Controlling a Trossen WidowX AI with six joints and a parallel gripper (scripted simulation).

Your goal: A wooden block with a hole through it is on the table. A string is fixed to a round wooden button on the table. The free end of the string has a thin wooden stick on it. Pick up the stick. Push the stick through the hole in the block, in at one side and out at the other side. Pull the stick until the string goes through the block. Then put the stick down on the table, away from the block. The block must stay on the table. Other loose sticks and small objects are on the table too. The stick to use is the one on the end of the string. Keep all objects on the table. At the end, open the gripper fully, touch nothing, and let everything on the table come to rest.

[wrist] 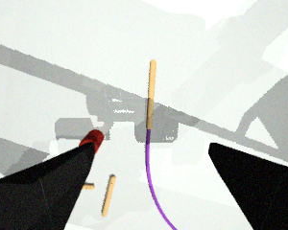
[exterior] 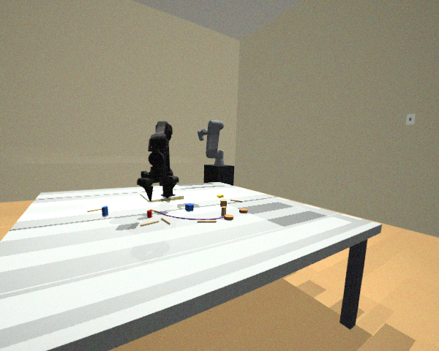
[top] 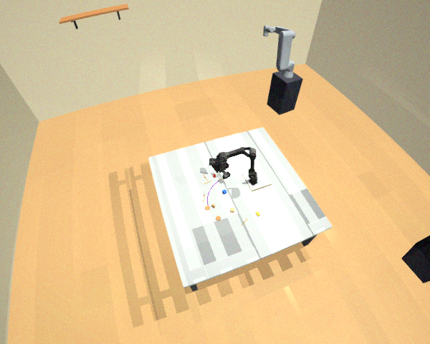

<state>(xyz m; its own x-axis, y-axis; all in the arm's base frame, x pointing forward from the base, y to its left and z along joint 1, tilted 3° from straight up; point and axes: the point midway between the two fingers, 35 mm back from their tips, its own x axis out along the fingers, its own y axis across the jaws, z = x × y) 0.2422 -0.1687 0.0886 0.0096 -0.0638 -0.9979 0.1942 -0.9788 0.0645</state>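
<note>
Right now the thin wooden stick is 2 cm behind my gripper tip and 6 cm below it. Also, from my gripper tip: blue block: 4 cm ahead, 14 cm to the left, 5 cm below; round wooden button: 24 cm ahead, 20 cm to the left, 6 cm below; red cylinder: 3 cm ahead, 6 cm to the right, 5 cm below.
</note>
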